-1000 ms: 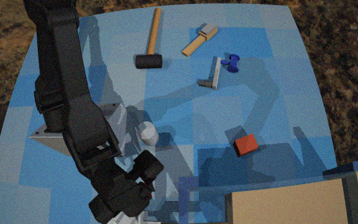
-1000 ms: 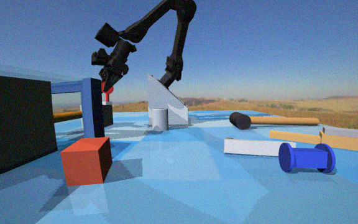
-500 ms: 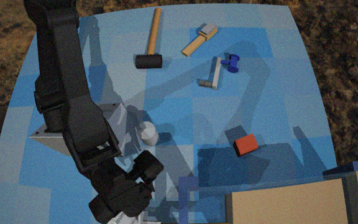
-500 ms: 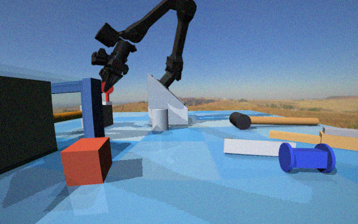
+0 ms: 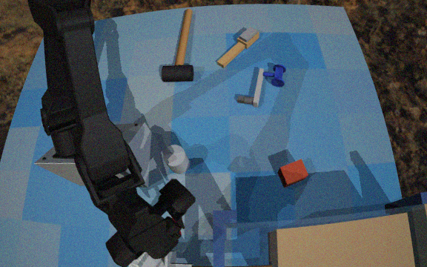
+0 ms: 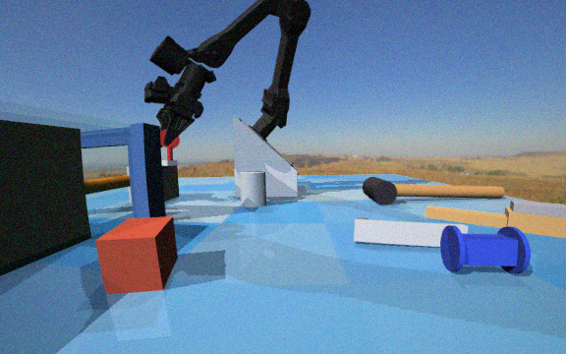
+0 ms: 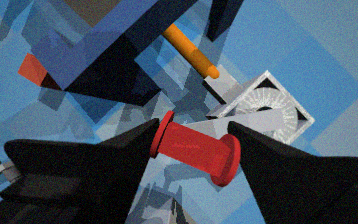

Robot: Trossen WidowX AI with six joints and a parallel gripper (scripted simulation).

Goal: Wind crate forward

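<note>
The red grip lies 1 cm to the left of my gripper tip and 1 cm behind it. The rest, counted from my gripper tip: crank with blue grip (44 cm to the left, 21 cm ahead, 12 cm below); then frame (10 cm ahead, 7 cm to the right, 3 cm below); then winch (10 cm below, 9 cm to the right, 8 cm behind).
</note>
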